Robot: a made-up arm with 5 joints. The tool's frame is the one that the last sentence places.
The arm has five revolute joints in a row. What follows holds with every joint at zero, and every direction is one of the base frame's. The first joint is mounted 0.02 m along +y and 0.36 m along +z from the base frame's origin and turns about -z. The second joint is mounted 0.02 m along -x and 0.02 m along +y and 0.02 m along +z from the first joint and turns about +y. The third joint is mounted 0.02 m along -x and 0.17 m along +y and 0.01 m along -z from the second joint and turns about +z. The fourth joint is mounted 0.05 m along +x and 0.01 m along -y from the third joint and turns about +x. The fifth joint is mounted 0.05 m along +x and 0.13 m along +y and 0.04 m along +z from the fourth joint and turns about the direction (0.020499, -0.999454, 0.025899). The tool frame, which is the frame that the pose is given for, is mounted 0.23 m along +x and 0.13 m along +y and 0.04 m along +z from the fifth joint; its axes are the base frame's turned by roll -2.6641, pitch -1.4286 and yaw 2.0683 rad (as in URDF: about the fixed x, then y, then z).
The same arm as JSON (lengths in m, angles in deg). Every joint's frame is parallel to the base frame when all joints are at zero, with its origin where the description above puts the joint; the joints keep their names.
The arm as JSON. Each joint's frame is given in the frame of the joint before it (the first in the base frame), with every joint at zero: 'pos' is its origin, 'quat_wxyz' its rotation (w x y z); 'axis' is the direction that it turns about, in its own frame. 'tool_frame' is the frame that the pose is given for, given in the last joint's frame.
{
  "length_unit": "m",
  "angle_unit": "deg",
  "joints": [
    {
      "joint": "joint 1",
      "pos": [
        0.0,
        0.02,
        0.36
      ],
      "quat_wxyz": [
        1.0,
        0.0,
        0.0,
        0.0
      ],
      "axis": "-z"
    },
    {
      "joint": "joint 2",
      "pos": [
        -0.02,
        0.02,
        0.02
      ],
      "quat_wxyz": [
        1.0,
        0.0,
        0.0,
        0.0
      ],
      "axis": "+y"
    },
    {
      "joint": "joint 3",
      "pos": [
        -0.02,
        0.17,
        -0.01
      ],
      "quat_wxyz": [
        1.0,
        0.0,
        0.0,
        0.0
      ],
      "axis": "+z"
    },
    {
      "joint": "joint 4",
      "pos": [
        0.05,
        -0.01,
        0.0
      ],
      "quat_wxyz": [
        1.0,
        0.0,
        0.0,
        0.0
      ],
      "axis": "+x"
    },
    {
      "joint": "joint 5",
      "pos": [
        0.05,
        0.13,
        0.04
      ],
      "quat_wxyz": [
        1.0,
        0.0,
        0.0,
        0.0
      ],
      "axis": [
        0.020499,
        -0.999454,
        0.025899
      ]
    }
  ],
  "tool_frame": {
    "pos": [
      0.23,
      0.13,
      0.04
    ],
    "quat_wxyz": [
      0.638382,
      -0.242183,
      -0.710127,
      -0.171859
    ]
  }
}

